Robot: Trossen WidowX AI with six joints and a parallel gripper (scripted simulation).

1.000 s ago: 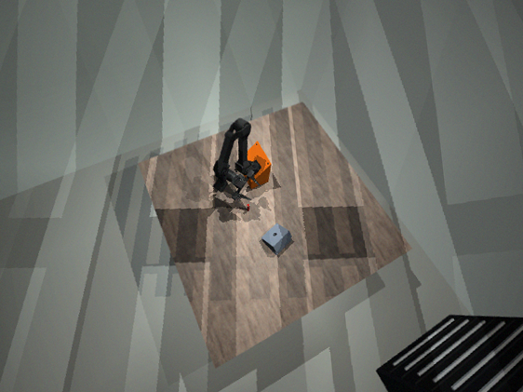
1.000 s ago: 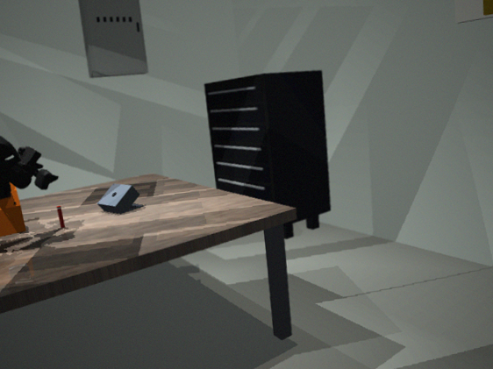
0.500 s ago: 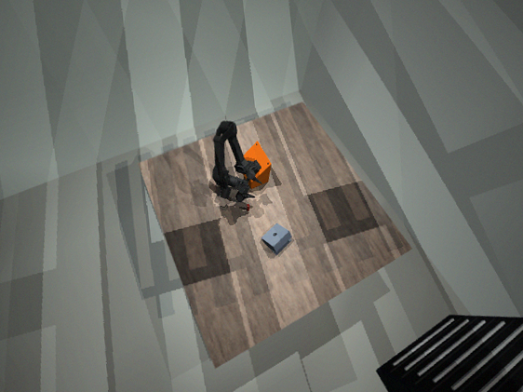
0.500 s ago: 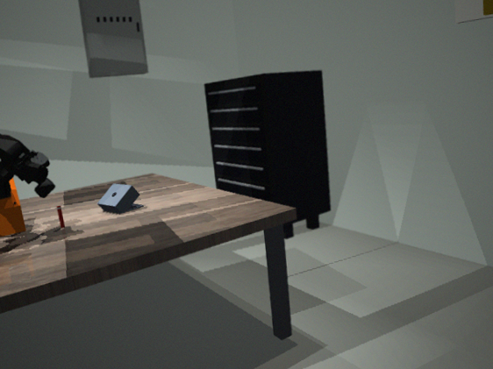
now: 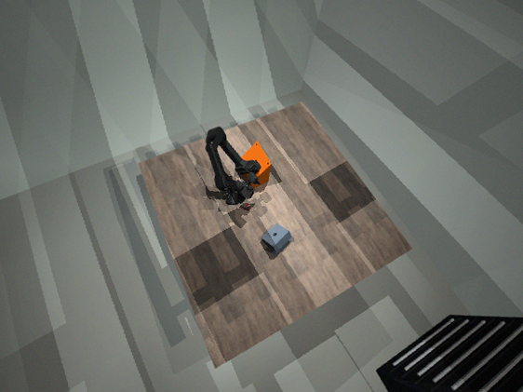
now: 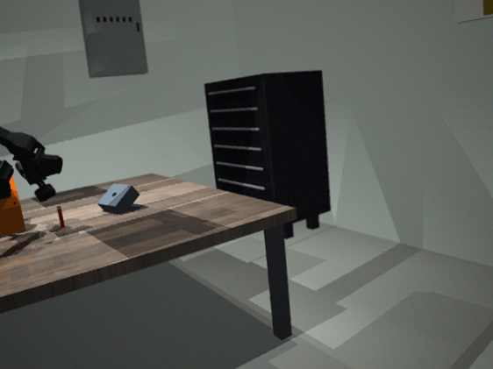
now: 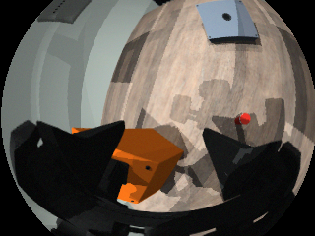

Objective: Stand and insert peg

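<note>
Right now the red peg is 8 cm to the right of my gripper tip, 8 cm below it and 4 cm ahead of it. From my gripper tip the other things lie so: blue-grey sloped panel 29 cm ahead, 9 cm below, 2 cm to the right.
</note>
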